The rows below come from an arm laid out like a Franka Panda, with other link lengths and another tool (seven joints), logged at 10 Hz.
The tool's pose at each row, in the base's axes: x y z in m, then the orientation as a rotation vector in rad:
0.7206 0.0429 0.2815 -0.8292 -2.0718 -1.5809
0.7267 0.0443 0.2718 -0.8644 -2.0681 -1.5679
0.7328 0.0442 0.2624 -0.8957 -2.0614 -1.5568
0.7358 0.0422 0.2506 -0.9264 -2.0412 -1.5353
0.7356 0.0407 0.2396 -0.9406 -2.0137 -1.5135
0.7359 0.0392 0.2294 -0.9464 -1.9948 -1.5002
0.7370 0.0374 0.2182 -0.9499 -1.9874 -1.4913
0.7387 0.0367 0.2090 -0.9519 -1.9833 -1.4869
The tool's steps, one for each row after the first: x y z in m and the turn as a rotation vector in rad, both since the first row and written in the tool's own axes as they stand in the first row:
-0.0104 -0.0026 0.0043 0.0002 -0.0169 0.0211
-0.0209 -0.0054 0.0070 -0.0008 -0.0301 0.0414
-0.0311 -0.0122 0.0085 0.0024 -0.0333 0.0739
-0.0382 -0.0205 0.0101 0.0080 -0.0221 0.1050
-0.0453 -0.0280 0.0115 0.0115 -0.0122 0.1242
-0.0536 -0.0356 0.0129 0.0152 -0.0086 0.1338
-0.0609 -0.0412 0.0148 0.0168 -0.0068 0.1389

